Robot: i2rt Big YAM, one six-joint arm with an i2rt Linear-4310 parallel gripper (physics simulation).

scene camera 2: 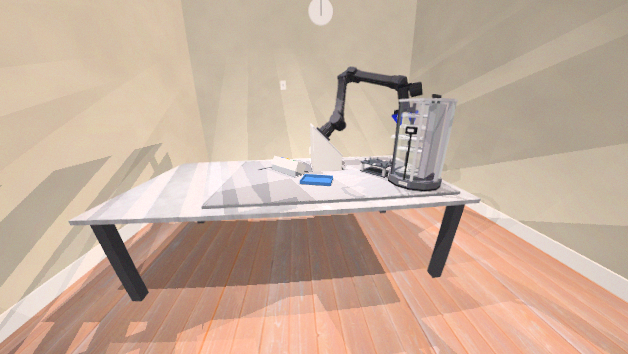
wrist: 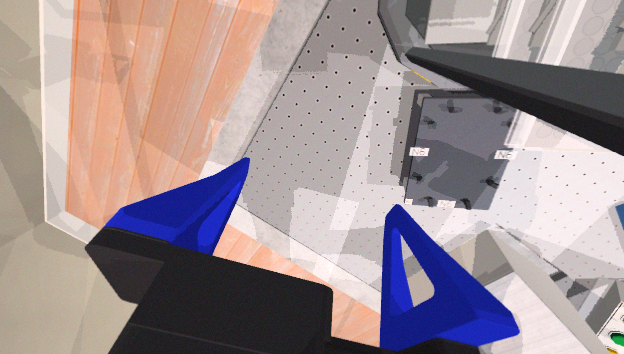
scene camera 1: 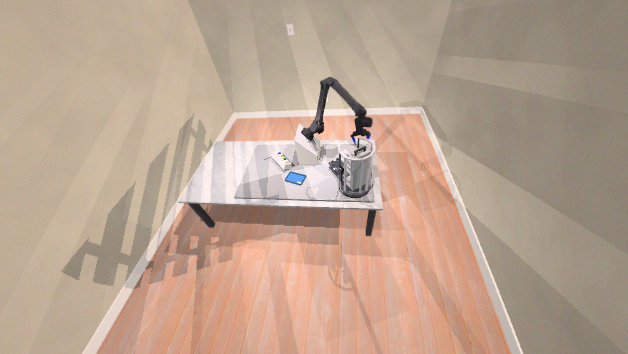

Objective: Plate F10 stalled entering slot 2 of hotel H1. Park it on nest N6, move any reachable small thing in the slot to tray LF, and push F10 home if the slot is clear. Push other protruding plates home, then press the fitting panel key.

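Places are measured from the arm's base along level axes (x ahead, y left, z up), in centimetres.
Pixels of known places: gripper, fingertip midpoint: (wrist: 322, 188) (scene camera 1: 361, 143); arm's base at its link origin: (scene camera 2: 322, 135) (scene camera 1: 307, 134).
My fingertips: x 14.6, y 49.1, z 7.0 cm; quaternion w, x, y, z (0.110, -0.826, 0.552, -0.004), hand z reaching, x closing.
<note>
For each thing: its top centre in the pictures, then the offset to it from my fingertips. Level surfaces: height alone.
- hotel H1 at its top centre: (scene camera 2: 426, 95) (scene camera 1: 356, 145) dx +21.6, dy -2.1, dz +15.2 cm
- Dark nest N6 at its top centre: (wrist: 463, 164) (scene camera 2: 378, 159) (scene camera 1: 339, 163) dx +6.3, dy -16.3, dz -18.6 cm
- Blue tray LF at its top centre: (scene camera 2: 316, 178) (scene camera 1: 295, 177) dx +22.0, dy -51.5, dz -24.4 cm
- key panel at its top centre: (scene camera 2: 287, 158) (scene camera 1: 280, 157) dx +6.1, dy -69.3, dz -17.8 cm
- perforated board at its surface level: dz -26.1 cm
- table at its surface level: dz -27.4 cm
My gripper (scene camera 1: 361, 138) (scene camera 2: 404, 119) (wrist: 322, 188) is open and empty, high beside the upper part of hotel H1 (scene camera 1: 356, 175) (scene camera 2: 436, 142) (wrist: 550, 92), on its arm-base side. Pale plates show on several levels inside the hotel; labels and slot numbers are too small to read, so I cannot tell which is F10. Dark nest N6 (scene camera 1: 335, 164) (scene camera 2: 377, 163) (wrist: 457, 135) stands beside the hotel, with no plate on its visible part. Blue tray LF (scene camera 1: 295, 178) (scene camera 2: 316, 180) lies on the board. The key panel (scene camera 1: 281, 161) (scene camera 2: 287, 166) (wrist: 612, 322) has coloured keys. Any small thing in slot 2 is hidden.
The pale wedge-shaped arm base (scene camera 1: 306, 154) (scene camera 2: 324, 155) stands between the panel and nest. The hotel's dark upright crosses the upper right of the wrist view. The perforated board (scene camera 1: 260, 185) (scene camera 2: 240, 197) (wrist: 320, 115) lies on the table (scene camera 1: 210, 170) (scene camera 2: 150, 200).
</note>
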